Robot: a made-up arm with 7 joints. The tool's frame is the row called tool.
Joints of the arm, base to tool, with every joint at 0 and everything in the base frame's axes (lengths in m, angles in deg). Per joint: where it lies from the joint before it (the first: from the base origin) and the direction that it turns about. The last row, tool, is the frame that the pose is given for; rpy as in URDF.
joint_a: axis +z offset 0 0 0.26
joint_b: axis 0 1 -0.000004 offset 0 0 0
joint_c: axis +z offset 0 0 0.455
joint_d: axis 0 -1 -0.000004 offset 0.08 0 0
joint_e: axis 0 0.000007 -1 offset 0.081 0 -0.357
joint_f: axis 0 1 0.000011 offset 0 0 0
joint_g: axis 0 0.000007 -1 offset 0.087 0 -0.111
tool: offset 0 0 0 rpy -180 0 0
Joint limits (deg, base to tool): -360..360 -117.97..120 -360..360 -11..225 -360..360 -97..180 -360..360
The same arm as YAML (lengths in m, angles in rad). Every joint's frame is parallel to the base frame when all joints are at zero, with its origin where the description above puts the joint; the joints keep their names.
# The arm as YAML. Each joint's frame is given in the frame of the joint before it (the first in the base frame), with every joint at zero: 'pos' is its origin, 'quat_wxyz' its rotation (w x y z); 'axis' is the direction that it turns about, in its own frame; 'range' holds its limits. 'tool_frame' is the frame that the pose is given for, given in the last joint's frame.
length_unit: m
angle_unit: rad
joints:
  - joint: joint_a
    pos: [0.0, 0.0, 0.26]
    quat_wxyz: [1.0, 0.0, 0.0, 0.0]
    axis: [0.0, 0.0, 1.0]
    range: [-6.2832, 6.2832]
  - joint: joint_b
    pos: [0.0, 0.0, 0.0]
    quat_wxyz: [1.0, 0.0, 0.0, 0.0]
    axis: [0.0, 1.0, 0.0]
    range: [-2.059, 2.0944]
  - joint: joint_c
    pos: [0.0, 0.0, 0.455]
    quat_wxyz: [1.0, 0.0, 0.0, 0.0]
    axis: [0.0, 0.0, 1.0]
    range: [-6.2832, 6.2832]
  - joint: joint_d
    pos: [0.08, 0.0, 0.0]
    quat_wxyz: [1.0, 0.0, 0.0, 0.0]
    axis: [0.0, -1.0, 0.0]
    range: [-0.192, 3.927]
  - joint: joint_e
    pos: [0.081, 0.0, -0.357]
    quat_wxyz: [1.0, 0.0, 0.0, 0.0]
    axis: [0.0, 0.0, -1.0]
    range: [-6.2832, 6.2832]
  - joint: joint_f
    pos: [0.0, 0.0, 0.0]
    quat_wxyz: [1.0, 0.0, 0.0, 0.0]
    axis: [0.0, 1.0, 0.0]
    range: [-1.693, 3.1416]
  - joint: joint_g
    pos: [0.087, 0.0, -0.111]
    quat_wxyz: [1.0, 0.0, 0.0, 0.0]
    axis: [0.0, 0.0, -1.0]
    range: [-6.2832, 6.2832]
tool_frame:
  pos: [0.0, 0.0, 0.0]
  quat_wxyz: [0.0, 1.0, 0.0, 0.0]

